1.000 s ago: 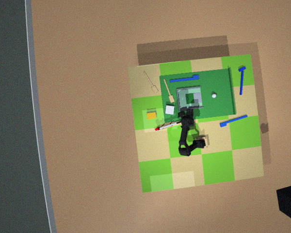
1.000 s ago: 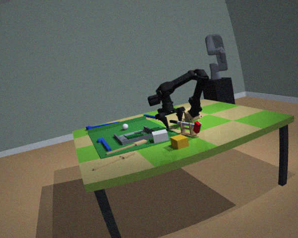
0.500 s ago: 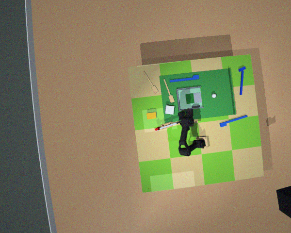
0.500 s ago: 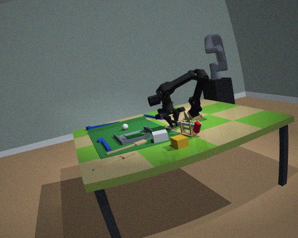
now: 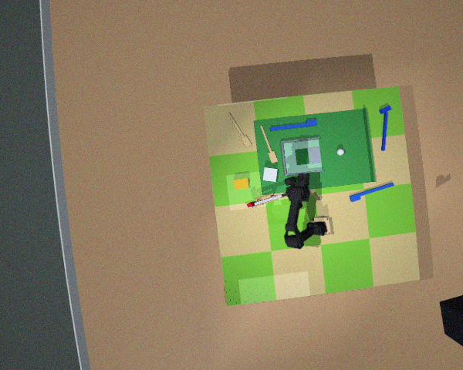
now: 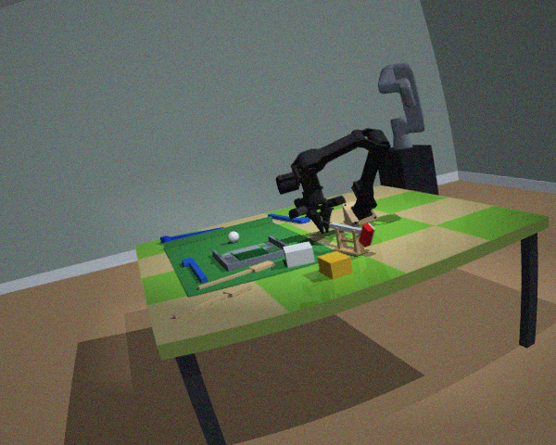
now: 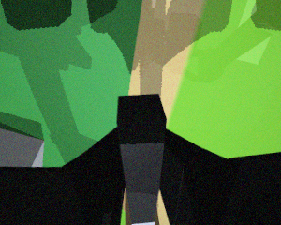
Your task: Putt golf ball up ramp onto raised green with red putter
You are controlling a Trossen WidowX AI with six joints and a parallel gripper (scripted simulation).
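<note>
My gripper tip is now 12 cm to the right of the red putter, 2 cm below it and 1 cm past it. The rest, counted from my gripper tip: yellow block (26 cm to the left, 12 cm ahead, 2 cm below); then white block (14 cm ahead, 7 cm to the left, 2 cm below); then wooden stand (13 cm to the left, 1 cm below, 1 cm behind).
</note>
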